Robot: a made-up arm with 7 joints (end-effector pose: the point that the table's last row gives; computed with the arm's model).
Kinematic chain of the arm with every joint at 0, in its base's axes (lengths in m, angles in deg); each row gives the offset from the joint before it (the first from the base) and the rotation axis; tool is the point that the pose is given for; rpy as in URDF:
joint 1: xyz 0 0 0.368 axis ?
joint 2: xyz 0 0 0 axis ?
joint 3: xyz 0 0 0.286 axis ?
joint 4: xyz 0.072 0 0 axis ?
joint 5: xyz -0.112 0 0.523 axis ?
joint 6: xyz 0 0 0 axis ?
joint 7: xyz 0.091 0 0 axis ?
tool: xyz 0 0 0 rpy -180 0 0
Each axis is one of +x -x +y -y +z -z.
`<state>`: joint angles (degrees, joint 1 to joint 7).
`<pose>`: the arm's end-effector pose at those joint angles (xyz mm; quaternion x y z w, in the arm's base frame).
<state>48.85 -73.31 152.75 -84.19 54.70 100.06 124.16</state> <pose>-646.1 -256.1 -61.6 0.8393 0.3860 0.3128 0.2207</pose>
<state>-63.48 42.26 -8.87 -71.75 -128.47 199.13 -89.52</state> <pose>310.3 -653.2 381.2 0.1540 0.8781 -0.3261 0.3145</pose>
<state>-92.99 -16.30 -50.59 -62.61 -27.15 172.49 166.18</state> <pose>-333.5 -95.4 1133.2 0.4556 0.2154 -0.8636 0.0149</pose>
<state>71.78 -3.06 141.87 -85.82 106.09 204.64 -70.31</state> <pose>-508.0 -258.5 757.2 -0.1494 -0.7175 0.2505 0.6326</pose>
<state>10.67 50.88 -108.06 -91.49 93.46 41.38 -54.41</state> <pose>328.4 -596.2 720.1 -0.8968 0.1024 -0.2283 0.3649</pose>
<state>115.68 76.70 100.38 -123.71 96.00 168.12 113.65</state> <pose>-556.3 -195.5 401.1 0.5876 -0.2114 -0.0978 0.7749</pose>
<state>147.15 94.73 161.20 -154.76 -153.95 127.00 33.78</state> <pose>109.0 -190.1 755.5 0.3092 -0.1539 0.1530 0.9259</pose>
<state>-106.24 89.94 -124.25 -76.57 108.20 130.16 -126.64</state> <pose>-611.0 -357.7 767.3 0.7115 -0.3643 -0.4963 0.3388</pose>
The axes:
joint 1: +z
joint 2: +y
joint 3: +z
joint 4: -y
joint 5: +z
joint 6: -y
joint 7: -z

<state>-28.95 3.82 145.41 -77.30 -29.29 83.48 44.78</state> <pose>-252.7 564.8 923.5 -0.8147 -0.5267 -0.2393 0.0394</pose>
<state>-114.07 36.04 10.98 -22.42 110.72 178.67 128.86</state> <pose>-303.8 -567.9 892.2 0.4808 0.0244 -0.3095 0.8200</pose>
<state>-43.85 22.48 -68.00 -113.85 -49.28 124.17 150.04</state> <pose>-183.4 -675.3 420.7 -0.3615 -0.7825 0.1445 0.4859</pose>
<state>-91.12 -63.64 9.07 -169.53 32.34 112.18 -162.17</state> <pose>24.7 -398.4 527.9 0.8267 0.5249 0.1279 0.1571</pose>
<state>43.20 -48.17 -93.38 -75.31 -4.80 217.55 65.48</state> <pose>-0.5 -655.0 740.0 0.1243 0.4649 -0.8469 0.2262</pose>
